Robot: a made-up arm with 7 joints.
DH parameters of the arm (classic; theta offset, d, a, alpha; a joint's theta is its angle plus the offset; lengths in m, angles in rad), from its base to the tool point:
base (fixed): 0 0 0 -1.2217
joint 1: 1.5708 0 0 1.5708
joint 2: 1.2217 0 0 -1.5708
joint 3: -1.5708 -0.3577 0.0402 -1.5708
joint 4: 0 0 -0.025 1.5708
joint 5: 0 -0.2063 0 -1.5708
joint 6: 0 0 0 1.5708
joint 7: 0 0 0 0
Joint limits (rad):
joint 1: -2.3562..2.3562
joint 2: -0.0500..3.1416
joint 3: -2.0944..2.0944
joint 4: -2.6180..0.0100
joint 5: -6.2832..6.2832
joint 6: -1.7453..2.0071
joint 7: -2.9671..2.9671
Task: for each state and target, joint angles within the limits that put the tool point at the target. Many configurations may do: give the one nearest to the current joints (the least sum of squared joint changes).
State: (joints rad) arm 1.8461 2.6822 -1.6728 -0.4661 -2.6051 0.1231 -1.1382
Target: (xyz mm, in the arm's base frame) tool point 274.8 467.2 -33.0
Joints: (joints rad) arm 2.1440 2.9175 -1.5075 -0.8482 -2.6051 0.1231 -1.1382
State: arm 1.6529 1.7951 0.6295 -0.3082 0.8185 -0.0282 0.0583
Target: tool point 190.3 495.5 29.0
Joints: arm 1.5433 2.0331 0.7280 -0.9789 0.8185 -0.0282 0.0583
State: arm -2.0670 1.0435 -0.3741 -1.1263 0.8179 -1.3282 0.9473
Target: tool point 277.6 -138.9 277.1
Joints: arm -1.9083 0.6633 -0.6353 -1.8007 0.8179 -1.3282 0.9473
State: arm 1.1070 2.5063 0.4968 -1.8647 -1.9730 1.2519 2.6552
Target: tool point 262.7 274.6 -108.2
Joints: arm 1.4430 2.4710 0.3577 -1.9147 -1.9730 1.2519 2.6552
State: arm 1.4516 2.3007 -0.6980 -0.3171 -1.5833 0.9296 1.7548
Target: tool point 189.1 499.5 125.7
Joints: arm 1.2240 2.4502 -0.8166 -0.7726 -1.5833 0.9296 1.7548
